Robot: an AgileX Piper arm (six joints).
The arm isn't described. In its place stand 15 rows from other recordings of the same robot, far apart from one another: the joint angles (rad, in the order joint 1, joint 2, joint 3, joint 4, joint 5, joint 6), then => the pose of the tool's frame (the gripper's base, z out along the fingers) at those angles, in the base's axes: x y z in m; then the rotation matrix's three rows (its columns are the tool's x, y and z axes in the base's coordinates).
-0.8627, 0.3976, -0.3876, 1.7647, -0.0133, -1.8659 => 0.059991, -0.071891, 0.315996; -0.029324, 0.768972, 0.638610; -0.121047, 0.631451, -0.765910; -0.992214, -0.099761, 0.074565
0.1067, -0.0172, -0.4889, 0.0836, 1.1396, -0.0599 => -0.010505, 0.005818, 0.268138; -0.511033, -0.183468, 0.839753; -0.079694, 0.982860, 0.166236; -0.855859, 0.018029, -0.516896
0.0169, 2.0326, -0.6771, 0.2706, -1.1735, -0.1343 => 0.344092, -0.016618, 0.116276; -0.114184, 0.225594, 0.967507; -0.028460, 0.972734, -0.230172; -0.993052, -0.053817, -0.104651
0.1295, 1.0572, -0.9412, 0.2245, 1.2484, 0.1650 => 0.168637, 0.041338, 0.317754; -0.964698, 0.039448, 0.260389; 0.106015, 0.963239, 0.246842; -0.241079, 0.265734, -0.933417
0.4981, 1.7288, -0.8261, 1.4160, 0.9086, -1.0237 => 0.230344, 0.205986, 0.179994; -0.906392, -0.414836, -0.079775; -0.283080, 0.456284, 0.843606; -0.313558, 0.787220, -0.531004
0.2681, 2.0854, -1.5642, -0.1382, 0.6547, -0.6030 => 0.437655, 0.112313, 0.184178; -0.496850, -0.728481, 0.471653; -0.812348, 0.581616, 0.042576; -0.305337, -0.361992, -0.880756
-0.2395, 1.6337, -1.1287, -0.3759, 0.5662, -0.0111 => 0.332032, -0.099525, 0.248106; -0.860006, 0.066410, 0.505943; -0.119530, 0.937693, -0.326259; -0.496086, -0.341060, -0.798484
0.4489, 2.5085, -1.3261, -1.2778, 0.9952, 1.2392 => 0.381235, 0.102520, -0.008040; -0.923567, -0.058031, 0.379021; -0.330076, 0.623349, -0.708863; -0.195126, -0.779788, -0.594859
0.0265, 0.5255, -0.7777, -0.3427, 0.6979, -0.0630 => 0.088772, -0.017304, 0.373560; -0.363507, 0.064119, 0.929382; -0.325998, 0.925797, -0.191379; -0.872690, -0.372544, -0.315631
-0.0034, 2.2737, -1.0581, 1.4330, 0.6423, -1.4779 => 0.363843, 0.052759, 0.027247; -0.924520, -0.268551, 0.270449; -0.060052, 0.803370, 0.592444; -0.376372, 0.531486, -0.758859
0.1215, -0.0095, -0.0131, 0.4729, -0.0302, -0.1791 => 0.053969, 0.005329, 0.220661; 0.098313, -0.142204, 0.984943; 0.303540, 0.946858, 0.106408; -0.947733, 0.288509, 0.136253
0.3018, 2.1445, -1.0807, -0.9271, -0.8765, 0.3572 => 0.376445, 0.175778, 0.119018; -0.040879, -0.850612, 0.524202; -0.295140, 0.511510, 0.807001; -0.954579, -0.121724, -0.271960
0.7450, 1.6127, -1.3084, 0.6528, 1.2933, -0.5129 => 0.191381, 0.248829, 0.297733; -0.512773, -0.796508, -0.320372; -0.805981, 0.318073, 0.499223; -0.295733, 0.514202, -0.805070
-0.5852, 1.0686, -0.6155, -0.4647, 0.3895, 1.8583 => 0.164410, -0.127519, 0.260969; 0.564040, 0.637470, 0.524872; 0.795664, -0.249563, -0.551939; -0.220856, 0.728938, -0.647975
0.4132, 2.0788, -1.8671, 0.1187, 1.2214, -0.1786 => 0.401668, 0.187163, 0.253521; -0.825885, -0.540568, 0.160314; -0.511153, 0.837820, 0.191779; -0.237984, 0.076442, -0.968256
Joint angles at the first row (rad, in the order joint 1, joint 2, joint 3, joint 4, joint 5, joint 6):
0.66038, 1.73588, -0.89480, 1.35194, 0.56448, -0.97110
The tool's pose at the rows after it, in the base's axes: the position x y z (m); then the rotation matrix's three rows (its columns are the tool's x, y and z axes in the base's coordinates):
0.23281, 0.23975, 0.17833; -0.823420, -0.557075, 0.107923; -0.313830, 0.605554, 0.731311; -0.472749, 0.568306, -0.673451
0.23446, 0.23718, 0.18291; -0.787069, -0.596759, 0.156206; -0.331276, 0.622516, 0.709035; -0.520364, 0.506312, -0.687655
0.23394, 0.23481, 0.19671; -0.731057, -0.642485, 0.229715; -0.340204, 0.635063, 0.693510; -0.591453, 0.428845, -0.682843
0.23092, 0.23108, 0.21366; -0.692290, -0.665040, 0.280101; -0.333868, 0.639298, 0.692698; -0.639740, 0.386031, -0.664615
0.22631, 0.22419, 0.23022; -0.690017, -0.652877, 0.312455; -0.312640, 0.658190, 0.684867; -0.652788, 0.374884, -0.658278
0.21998, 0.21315, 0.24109; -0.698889, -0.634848, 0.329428; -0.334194, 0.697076, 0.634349; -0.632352, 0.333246, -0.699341
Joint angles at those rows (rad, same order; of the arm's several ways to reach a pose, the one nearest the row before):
0.66039, 1.73587, -0.89479, 1.32998, 0.55454, -0.98556
0.66487, 1.71498, -0.89479, 1.28408, 0.50212, -0.99003
0.67837, 1.66670, -0.89478, 1.22953, 0.43348, -0.98505
0.68563, 1.60976, -0.89451, 1.16843, 0.40059, -0.94391
0.68563, 1.54845, -0.89453, 1.04518, 0.39425, -0.80172
0.68563, 1.49015, -0.89451, 0.77005, 0.41772, -0.53241

